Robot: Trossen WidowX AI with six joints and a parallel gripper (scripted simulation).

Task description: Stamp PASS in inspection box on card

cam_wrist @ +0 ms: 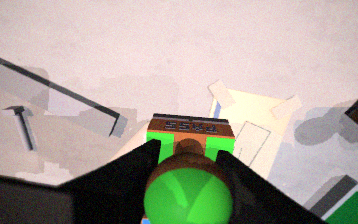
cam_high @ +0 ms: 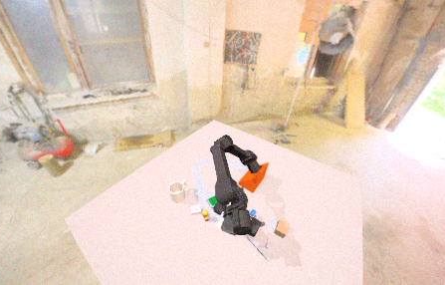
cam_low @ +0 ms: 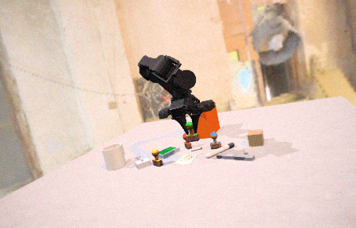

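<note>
Right now the green ink pad is 9 cm behind my gripper tip, 18 cm to the right of it and 10 cm below it. The rest, counted from my gripper tip: white card (3 cm behind, 6 cm to the right, 11 cm below); marker (11 cm behind, 6 cm to the left, 10 cm below); green stamp (right at my gripper tip).
</note>
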